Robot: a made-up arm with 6 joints. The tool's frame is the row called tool.
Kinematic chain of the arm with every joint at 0, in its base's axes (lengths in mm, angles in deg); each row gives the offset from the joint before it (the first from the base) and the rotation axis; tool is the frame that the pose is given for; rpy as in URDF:
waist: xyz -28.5 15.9 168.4 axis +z
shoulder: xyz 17.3 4.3 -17.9 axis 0 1 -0.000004
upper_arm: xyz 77.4 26.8 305.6 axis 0 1 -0.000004
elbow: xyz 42.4 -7.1 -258.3 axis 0 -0.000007 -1
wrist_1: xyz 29.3 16.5 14.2 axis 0 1 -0.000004
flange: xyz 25.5 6.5 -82 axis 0 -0.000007 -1
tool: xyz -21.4 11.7 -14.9 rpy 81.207 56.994 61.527
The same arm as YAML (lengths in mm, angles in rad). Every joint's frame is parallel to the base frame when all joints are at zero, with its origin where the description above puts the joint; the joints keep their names.
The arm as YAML. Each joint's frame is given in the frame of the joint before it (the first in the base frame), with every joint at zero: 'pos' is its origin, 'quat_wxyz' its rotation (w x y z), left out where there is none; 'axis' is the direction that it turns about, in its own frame. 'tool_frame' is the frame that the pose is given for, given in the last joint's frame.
length_unit: mm
angle_unit: rad
joints:
  - joint: waist
    pos: [-28.5, 15.9, 168.4]
    axis: "+z"
  - joint: shoulder
    pos: [17.3, 4.3, -17.9]
    axis: "+y"
  - joint: upper_arm
    pos: [77.4, 26.8, 305.6]
    axis: "+y"
  - joint: elbow
    pos: [42.4, -7.1, -258.3]
    axis: "-z"
  - joint: wrist_1
    pos: [29.3, 16.5, 14.2]
    axis: "+y"
  - joint: flange
    pos: [25.5, 6.5, -82.0]
    axis: "-z"
tool_frame:
  pos: [-21.4, 11.7, -14.9]
  quat_wxyz: [0.732181, 0.306201, 0.603826, 0.074472]

